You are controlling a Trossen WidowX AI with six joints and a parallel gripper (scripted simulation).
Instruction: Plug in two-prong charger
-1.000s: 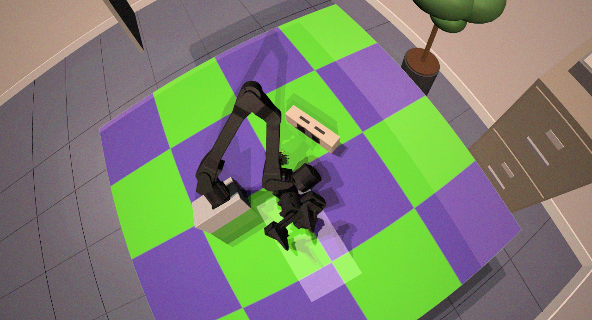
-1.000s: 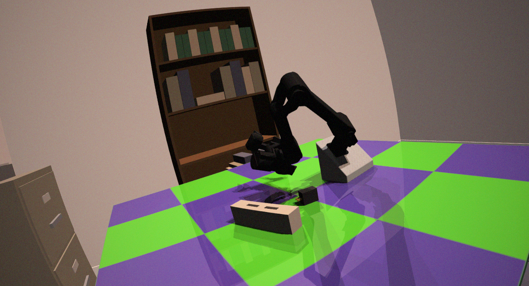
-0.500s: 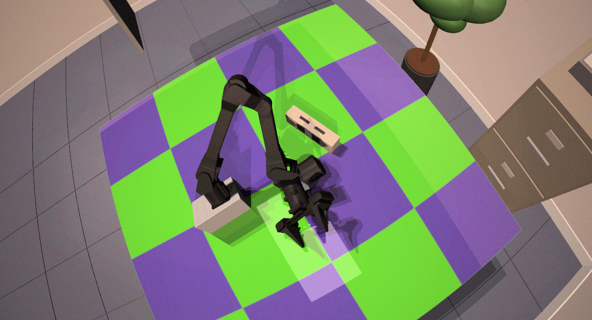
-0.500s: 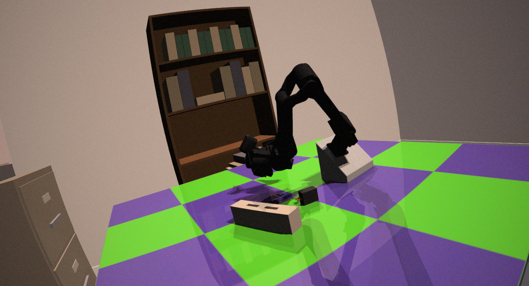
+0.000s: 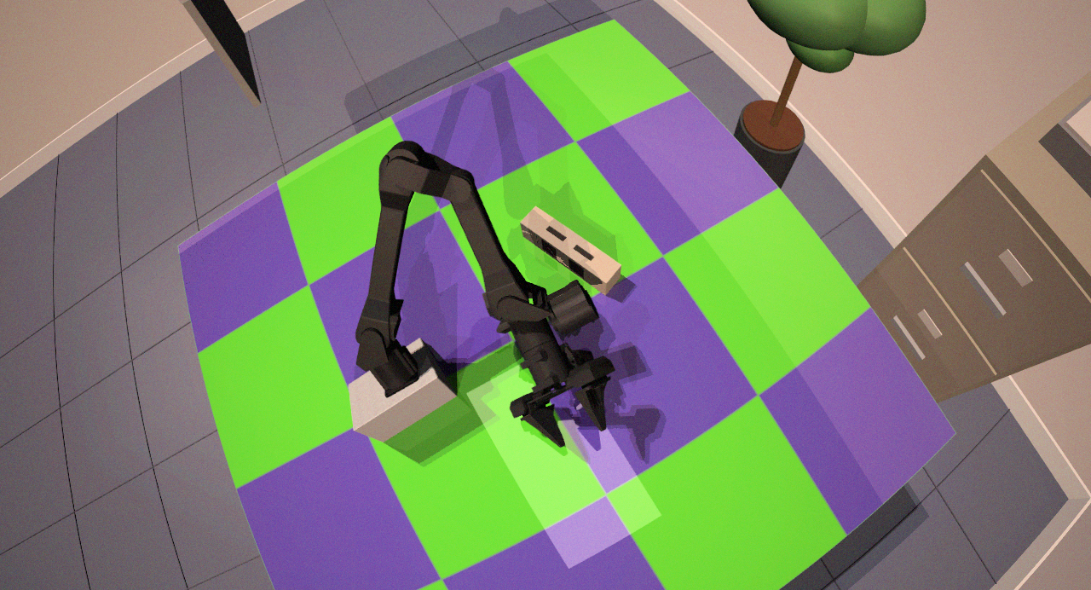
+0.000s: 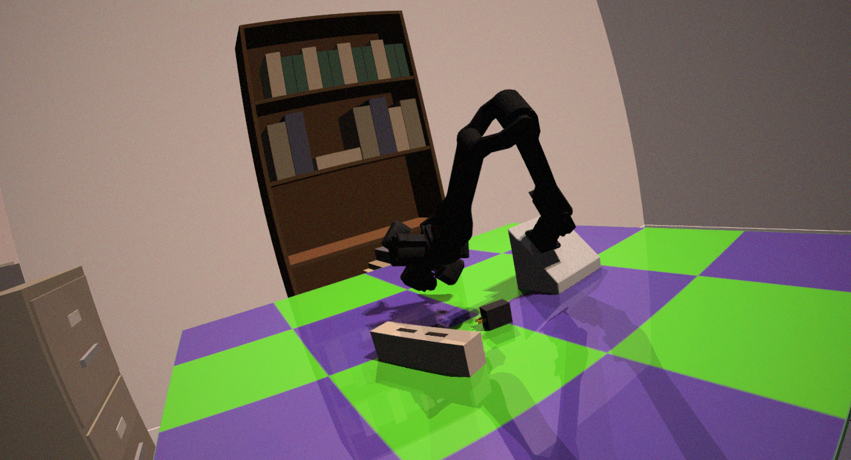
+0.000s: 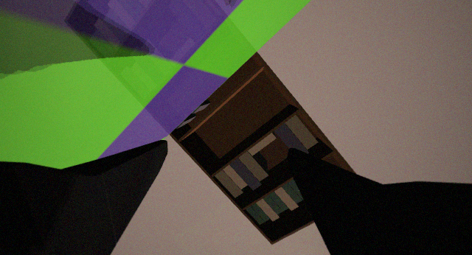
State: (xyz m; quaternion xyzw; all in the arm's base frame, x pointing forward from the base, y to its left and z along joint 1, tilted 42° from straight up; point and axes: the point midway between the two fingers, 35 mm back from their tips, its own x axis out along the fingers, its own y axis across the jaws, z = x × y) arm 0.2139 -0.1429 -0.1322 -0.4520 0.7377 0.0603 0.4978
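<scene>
Now: the two-prong charger 2 cm ahead of my gripper tip, 30 cm to the left of it and 8 cm below it.
</scene>
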